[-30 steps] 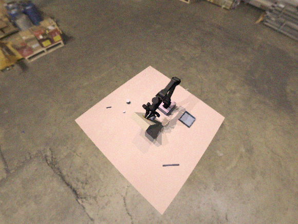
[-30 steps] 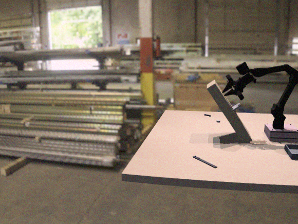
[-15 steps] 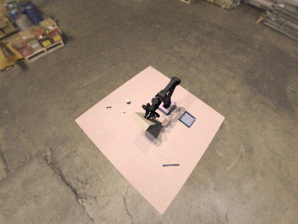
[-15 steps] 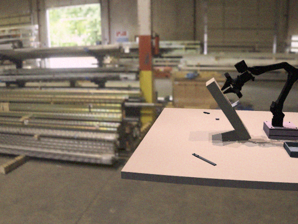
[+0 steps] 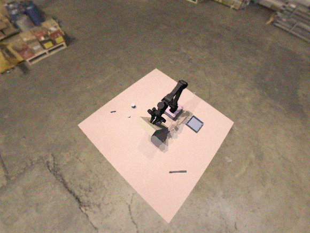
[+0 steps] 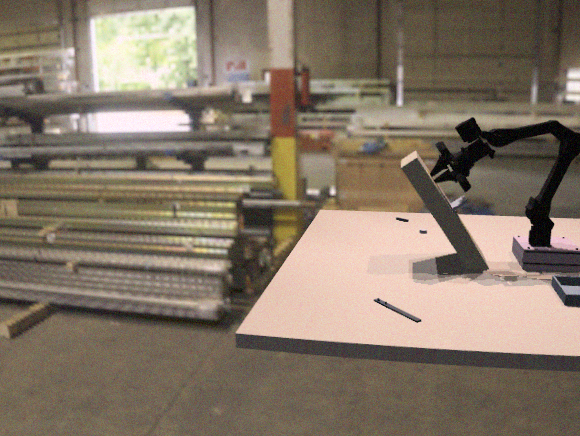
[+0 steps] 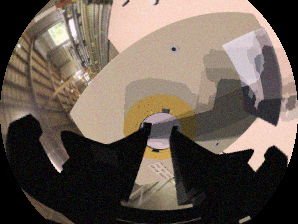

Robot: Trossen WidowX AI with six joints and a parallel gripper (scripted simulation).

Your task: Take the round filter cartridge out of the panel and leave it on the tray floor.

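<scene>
Right now the round grey filter cartridge is 1 cm below my gripper tip and 1 cm ahead of it. Round my gripper tip: short dark piece 49 cm to the right, 27 cm below, 12 cm ahead; then blue-grey tray 46 cm behind, 26 cm to the left, 26 cm below.
</scene>
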